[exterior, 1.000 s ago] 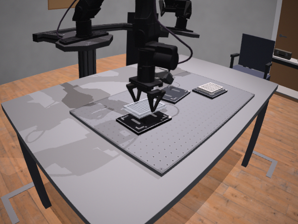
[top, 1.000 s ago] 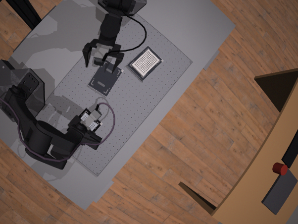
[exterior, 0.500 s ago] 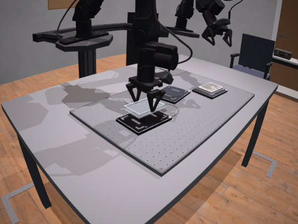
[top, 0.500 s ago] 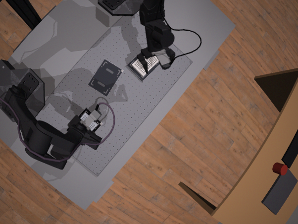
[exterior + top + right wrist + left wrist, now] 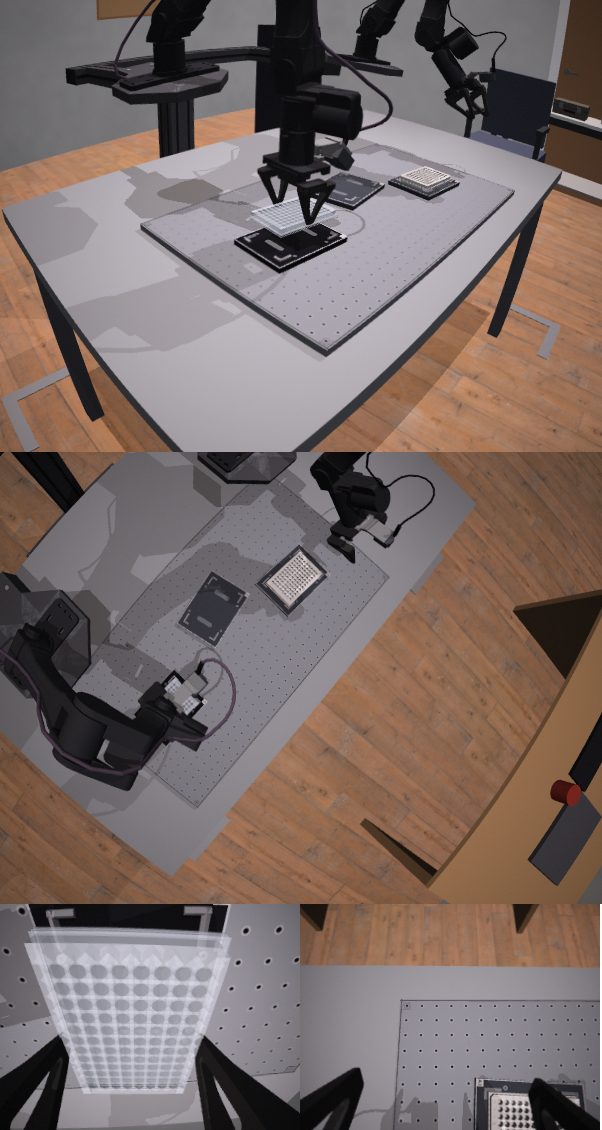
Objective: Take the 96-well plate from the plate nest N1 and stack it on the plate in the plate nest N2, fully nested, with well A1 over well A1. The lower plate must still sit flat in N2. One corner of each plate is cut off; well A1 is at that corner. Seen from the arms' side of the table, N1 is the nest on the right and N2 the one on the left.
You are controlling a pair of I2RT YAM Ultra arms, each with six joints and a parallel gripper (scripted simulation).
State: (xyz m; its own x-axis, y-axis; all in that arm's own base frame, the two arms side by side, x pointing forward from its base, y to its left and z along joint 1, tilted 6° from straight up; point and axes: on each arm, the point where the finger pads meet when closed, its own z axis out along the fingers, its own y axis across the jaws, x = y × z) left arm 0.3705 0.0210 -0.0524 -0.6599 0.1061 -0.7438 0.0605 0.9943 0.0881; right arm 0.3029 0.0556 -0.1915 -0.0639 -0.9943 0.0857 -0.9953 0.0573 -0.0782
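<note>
The black nest is 6 cm below my right hand. Round my right hand: A1 label (34 cm to the left, 5 cm below, 5 cm behind); clear 96-well plate (1 cm below).
</note>
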